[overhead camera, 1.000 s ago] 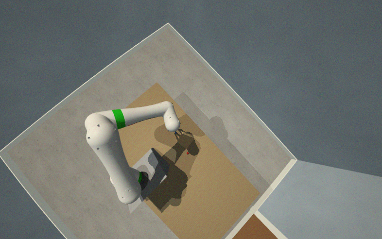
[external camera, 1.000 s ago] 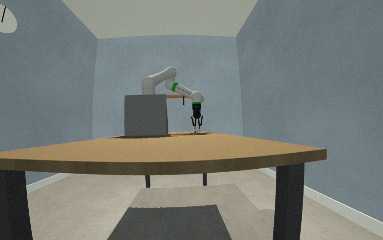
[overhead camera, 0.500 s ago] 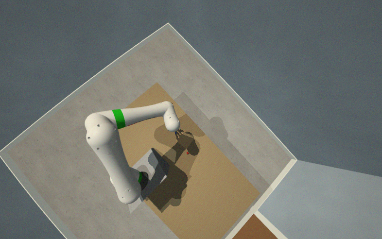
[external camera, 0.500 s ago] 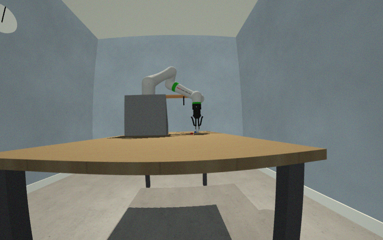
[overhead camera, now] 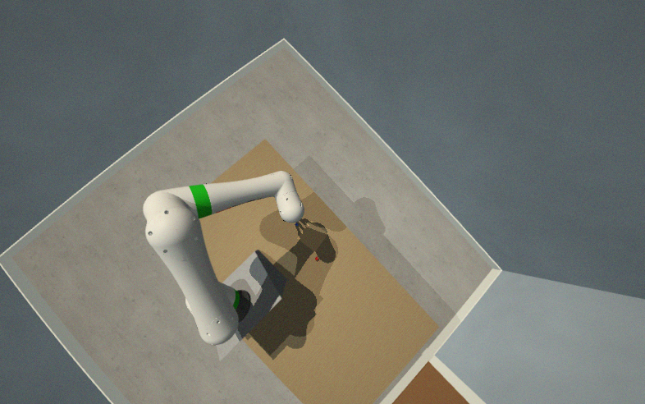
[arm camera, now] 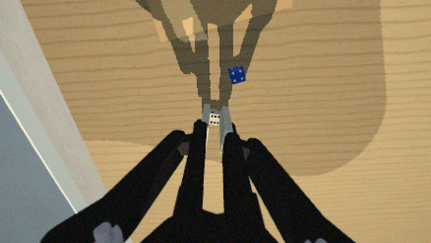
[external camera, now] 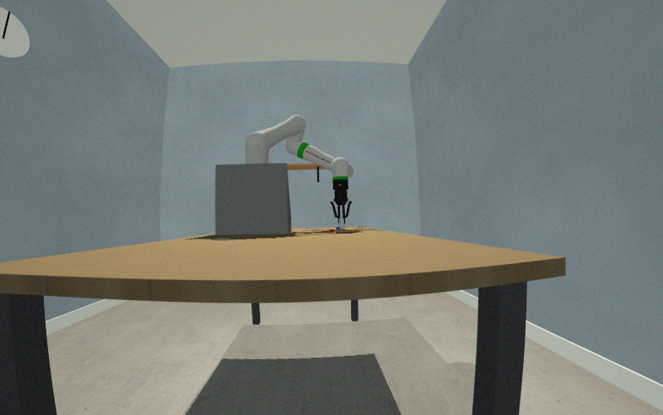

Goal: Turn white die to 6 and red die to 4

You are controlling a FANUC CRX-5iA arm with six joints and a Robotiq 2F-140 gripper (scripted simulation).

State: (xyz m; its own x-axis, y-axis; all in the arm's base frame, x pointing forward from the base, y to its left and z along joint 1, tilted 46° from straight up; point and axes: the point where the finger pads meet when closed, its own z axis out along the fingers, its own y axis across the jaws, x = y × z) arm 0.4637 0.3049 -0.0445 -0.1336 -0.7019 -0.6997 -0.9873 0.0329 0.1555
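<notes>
My gripper is now 1 cm short of the tan mat, 17 cm to the left of it and 3 cm above it. The rest, counted from my hand: blue die (3 cm behind, 5 cm to the right, 3 cm below); then white die (3 cm below); then red die (6 cm behind, 29 cm to the right, 3 cm below).
</notes>
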